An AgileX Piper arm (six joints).
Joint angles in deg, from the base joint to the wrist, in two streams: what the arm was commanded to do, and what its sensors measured. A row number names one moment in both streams.
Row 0, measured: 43.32 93.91 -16.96 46.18 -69.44 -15.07
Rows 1 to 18, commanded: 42.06 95.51 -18.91 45.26 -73.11 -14.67; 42.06 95.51 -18.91 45.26 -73.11 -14.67; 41.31 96.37 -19.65 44.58 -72.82 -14.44; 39.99 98.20 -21.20 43.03 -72.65 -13.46; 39.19 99.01 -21.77 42.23 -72.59 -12.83; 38.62 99.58 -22.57 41.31 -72.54 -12.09; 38.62 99.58 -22.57 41.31 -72.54 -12.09; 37.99 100.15 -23.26 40.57 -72.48 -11.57; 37.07 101.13 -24.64 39.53 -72.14 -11.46; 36.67 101.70 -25.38 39.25 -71.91 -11.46; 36.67 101.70 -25.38 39.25 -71.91 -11.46; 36.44 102.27 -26.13 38.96 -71.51 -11.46; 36.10 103.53 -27.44 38.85 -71.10 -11.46; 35.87 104.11 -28.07 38.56 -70.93 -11.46; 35.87 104.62 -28.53 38.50 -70.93 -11.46; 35.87 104.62 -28.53 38.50 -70.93 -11.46; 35.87 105.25 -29.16 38.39 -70.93 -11.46; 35.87 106.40 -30.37 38.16 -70.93 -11.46
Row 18, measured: 36.15 105.25 -28.71 39.42 -69.56 -11.92
